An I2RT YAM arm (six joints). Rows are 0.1 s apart.
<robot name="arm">
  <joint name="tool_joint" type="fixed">
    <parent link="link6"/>
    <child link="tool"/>
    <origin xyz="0 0 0" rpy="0 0 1.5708"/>
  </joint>
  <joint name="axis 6" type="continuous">
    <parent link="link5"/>
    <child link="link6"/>
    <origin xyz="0.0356 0 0.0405" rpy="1.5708 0 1.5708"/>
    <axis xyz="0 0 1"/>
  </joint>
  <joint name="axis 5" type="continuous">
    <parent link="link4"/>
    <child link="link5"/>
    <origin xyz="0.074 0.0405 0.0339" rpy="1.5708 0 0"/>
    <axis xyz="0 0 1"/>
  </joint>
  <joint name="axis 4" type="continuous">
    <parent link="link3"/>
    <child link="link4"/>
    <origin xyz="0.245 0.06 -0.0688" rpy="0 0 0"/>
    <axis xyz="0 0 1"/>
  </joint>
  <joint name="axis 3" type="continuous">
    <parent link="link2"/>
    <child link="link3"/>
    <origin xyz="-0.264 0 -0.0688" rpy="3.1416 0 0"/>
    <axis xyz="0 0 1"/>
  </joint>
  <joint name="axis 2" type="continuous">
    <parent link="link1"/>
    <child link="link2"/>
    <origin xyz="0.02 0.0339 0.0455" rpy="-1.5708 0 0"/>
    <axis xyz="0 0 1"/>
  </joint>
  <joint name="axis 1" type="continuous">
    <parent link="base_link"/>
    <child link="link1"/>
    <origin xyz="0 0 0.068" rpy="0 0 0"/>
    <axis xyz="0 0 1"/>
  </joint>
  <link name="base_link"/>
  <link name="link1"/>
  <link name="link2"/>
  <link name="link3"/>
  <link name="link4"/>
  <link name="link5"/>
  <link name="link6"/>
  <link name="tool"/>
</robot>
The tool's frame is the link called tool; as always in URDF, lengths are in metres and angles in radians. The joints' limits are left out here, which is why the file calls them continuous.
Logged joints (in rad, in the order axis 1, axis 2, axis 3, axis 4, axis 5, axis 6), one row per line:
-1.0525 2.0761 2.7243 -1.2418 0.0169 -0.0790
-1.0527 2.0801 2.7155 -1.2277 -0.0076 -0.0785
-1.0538 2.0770 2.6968 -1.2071 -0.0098 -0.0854
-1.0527 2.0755 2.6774 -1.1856 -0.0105 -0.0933
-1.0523 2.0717 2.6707 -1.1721 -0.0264 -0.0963
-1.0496 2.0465 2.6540 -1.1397 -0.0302 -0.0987
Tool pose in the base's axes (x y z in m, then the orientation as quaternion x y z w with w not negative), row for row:
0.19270 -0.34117 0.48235 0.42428 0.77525 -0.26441 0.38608
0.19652 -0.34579 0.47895 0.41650 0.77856 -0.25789 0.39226
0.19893 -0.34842 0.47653 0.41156 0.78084 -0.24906 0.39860
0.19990 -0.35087 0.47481 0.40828 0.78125 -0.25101 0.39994
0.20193 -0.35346 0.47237 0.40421 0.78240 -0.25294 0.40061
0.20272 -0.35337 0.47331 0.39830 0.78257 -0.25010 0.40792
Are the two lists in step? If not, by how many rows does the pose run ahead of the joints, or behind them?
The pose runs 1 row behind the joints: the pose in row i belongs to the joints in row i - 1.
